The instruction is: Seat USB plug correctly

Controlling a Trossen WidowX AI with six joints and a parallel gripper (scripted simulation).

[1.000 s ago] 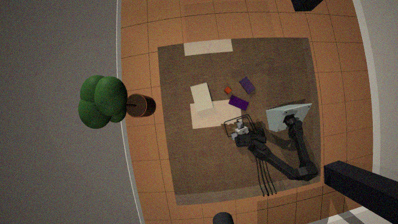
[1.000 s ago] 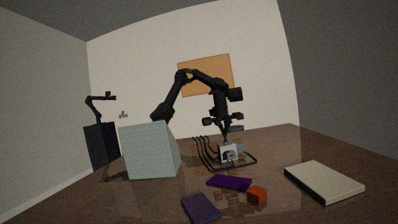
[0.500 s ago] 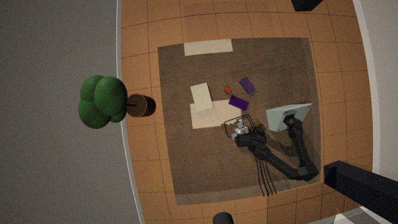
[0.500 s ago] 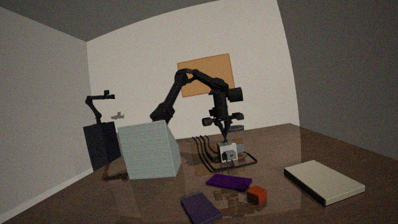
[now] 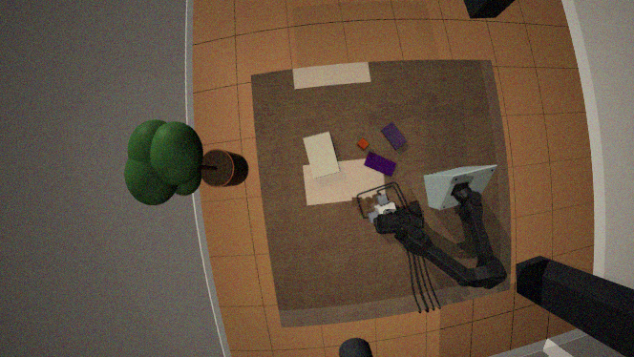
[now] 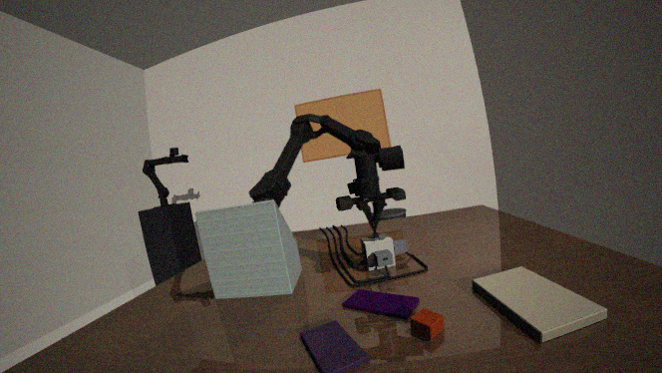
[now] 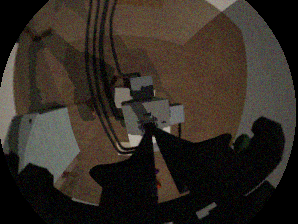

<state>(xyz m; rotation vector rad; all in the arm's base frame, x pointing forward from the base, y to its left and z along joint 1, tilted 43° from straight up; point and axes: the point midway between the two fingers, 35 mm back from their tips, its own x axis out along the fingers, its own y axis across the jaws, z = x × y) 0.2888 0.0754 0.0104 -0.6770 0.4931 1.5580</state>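
Right now my gripper tip is 2 cm above the dark USB plug. Round my gripper tip: orange block: 33 cm to the right, 9 cm below, 4 cm ahead; then cream book: 32 cm to the right, 24 cm ahead, 10 cm below.
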